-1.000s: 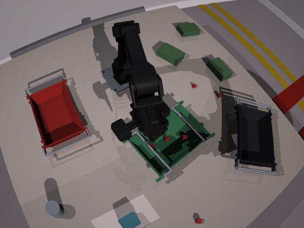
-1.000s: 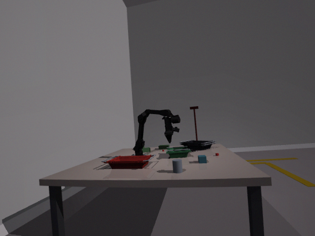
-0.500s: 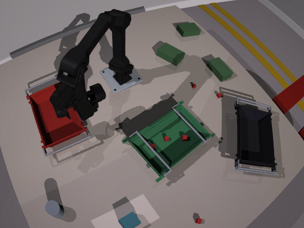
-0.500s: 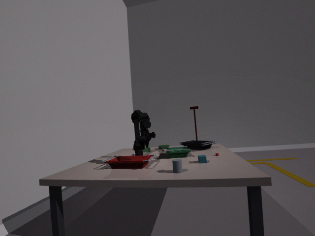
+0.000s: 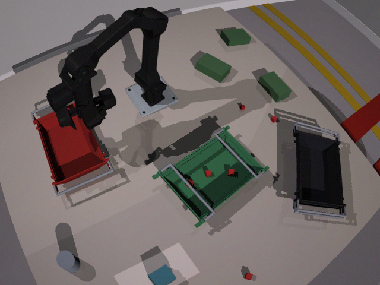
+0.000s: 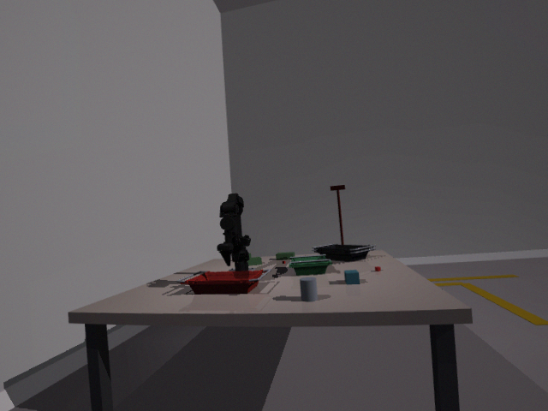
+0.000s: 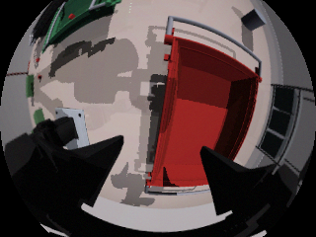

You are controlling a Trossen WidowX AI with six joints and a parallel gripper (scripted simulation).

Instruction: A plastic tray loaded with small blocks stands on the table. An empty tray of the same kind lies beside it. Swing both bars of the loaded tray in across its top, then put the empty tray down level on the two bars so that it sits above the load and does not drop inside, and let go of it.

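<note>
Now: the red tray 8 cm to the right of my gripper tip, 5 cm below it and 1 cm behind it. From my gripper tip the other things lie so: blue block 50 cm ahead, 9 cm to the right, 7 cm below; then grey cylinder 32 cm ahead, 29 cm to the right, 6 cm below; then small red cube 66 cm ahead, 11 cm to the left, 8 cm below.
</note>
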